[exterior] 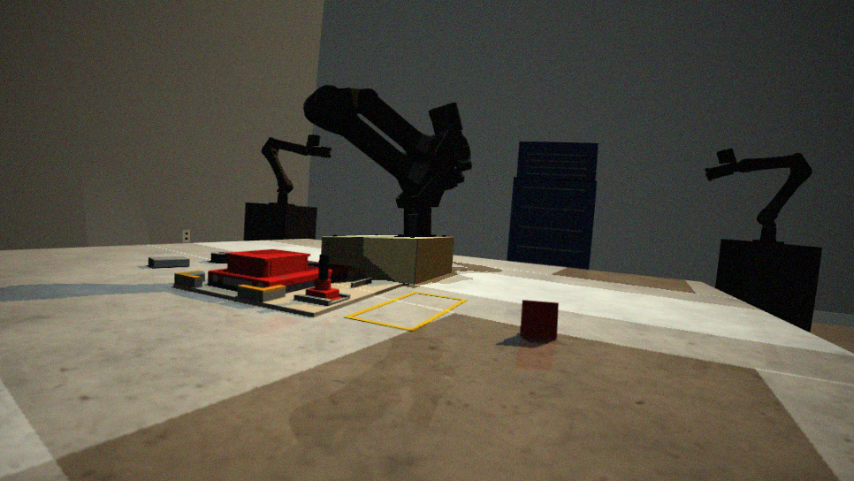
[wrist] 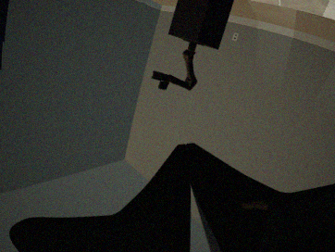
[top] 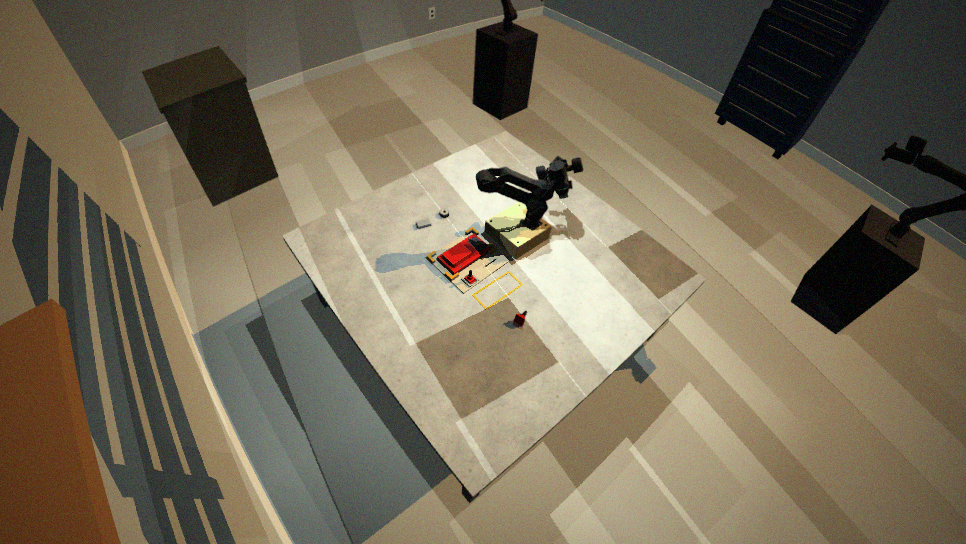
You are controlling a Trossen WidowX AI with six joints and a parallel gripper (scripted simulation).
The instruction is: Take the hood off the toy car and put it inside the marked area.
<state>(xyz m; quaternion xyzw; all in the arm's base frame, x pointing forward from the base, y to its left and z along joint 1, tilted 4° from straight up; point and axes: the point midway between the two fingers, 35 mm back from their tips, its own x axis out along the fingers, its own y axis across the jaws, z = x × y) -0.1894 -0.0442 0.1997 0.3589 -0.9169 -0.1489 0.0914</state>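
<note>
My gripper tip is now 550 mm short of the hood, 230 mm above it and 20 mm to the left of it.
</note>
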